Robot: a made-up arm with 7 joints.
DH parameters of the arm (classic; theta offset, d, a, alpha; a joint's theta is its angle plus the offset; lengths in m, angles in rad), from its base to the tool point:
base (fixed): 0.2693 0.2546 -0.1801 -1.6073
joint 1: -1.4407 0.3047 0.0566 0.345
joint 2: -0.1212 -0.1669 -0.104 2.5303
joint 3: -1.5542 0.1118 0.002 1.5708
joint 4: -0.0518 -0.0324 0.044 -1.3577
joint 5: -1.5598 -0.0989 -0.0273 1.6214
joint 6: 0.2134 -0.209 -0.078 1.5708
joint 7: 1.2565 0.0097 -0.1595 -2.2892
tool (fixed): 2.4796 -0.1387 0 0
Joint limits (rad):
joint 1: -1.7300..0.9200
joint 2: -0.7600..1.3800
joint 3: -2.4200..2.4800
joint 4: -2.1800..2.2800
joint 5: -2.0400..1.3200
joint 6: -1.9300..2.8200
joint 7: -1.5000..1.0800
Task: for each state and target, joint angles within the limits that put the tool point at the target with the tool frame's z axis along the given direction. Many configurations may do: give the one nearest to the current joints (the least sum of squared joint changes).
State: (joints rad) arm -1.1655 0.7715 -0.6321 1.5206 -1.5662 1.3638 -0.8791
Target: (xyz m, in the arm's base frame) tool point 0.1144 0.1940 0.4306 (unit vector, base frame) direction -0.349 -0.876 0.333
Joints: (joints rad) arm -1.6511 0.6161 -0.1352 1.3874 -1.8478 1.6664 -1.4555
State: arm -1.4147 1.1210 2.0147 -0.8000 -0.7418 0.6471 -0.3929
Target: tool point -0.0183 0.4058 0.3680 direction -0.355 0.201 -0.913
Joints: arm -1.2946 0.5318 1.9589 -1.2083 -0.5033 0.8237 -0.1950
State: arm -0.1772 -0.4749 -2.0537 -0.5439 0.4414 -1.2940 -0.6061
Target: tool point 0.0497 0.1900 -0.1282 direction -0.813 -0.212 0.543
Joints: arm -0.2734 -0.2278 -2.2079 -0.9431 0.5708 -1.9300 -1.2281
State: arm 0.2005 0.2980 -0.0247 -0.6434 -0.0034 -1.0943 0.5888
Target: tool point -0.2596 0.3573 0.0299 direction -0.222 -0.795 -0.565
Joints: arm 0.6635 0.4784 -0.4128 -0.9273 -0.3829 -1.2986 0.5275
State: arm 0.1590 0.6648 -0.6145 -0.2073 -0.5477 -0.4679 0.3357
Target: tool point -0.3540 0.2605 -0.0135 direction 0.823 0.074 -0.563
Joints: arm 0.2629 0.1565 -0.7651 -0.5552 -0.7821 0.2712 0.5112
